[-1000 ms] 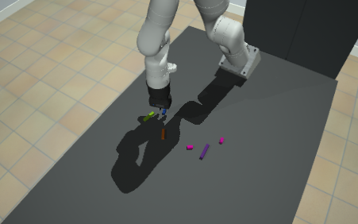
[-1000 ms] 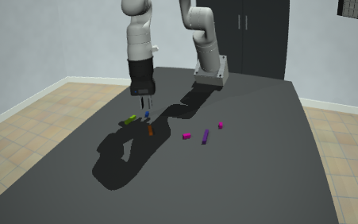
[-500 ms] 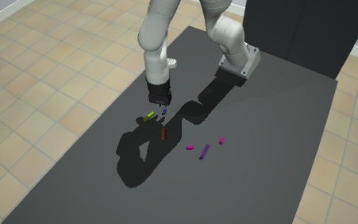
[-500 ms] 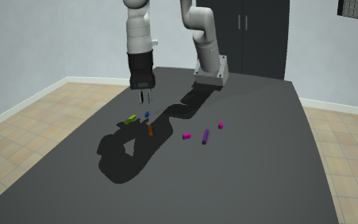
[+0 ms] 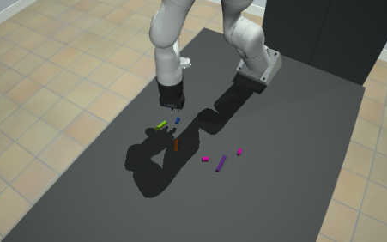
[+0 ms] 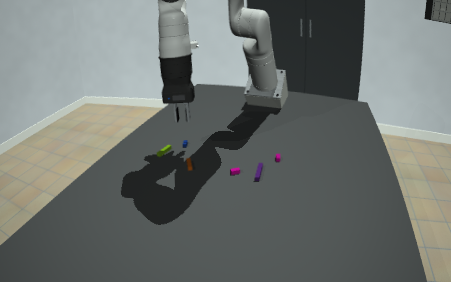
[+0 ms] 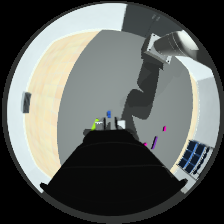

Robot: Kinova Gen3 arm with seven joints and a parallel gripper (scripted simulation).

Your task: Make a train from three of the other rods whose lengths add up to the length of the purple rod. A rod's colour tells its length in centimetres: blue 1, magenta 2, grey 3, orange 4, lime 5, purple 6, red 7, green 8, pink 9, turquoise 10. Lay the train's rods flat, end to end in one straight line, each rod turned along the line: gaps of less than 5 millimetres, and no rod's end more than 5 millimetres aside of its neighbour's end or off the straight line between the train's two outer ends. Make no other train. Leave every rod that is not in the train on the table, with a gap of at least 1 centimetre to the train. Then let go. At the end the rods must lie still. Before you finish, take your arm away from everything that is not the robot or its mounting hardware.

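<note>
Now: the orange rod 9 cm below my hand, 7 cm ahead of it and 6 cm to the left of it. Round my hand: lime rod (9 cm below, 5 cm ahead, 4 cm to the right); then purple rod (22 cm to the left, 9 cm below, 3 cm ahead).
</note>
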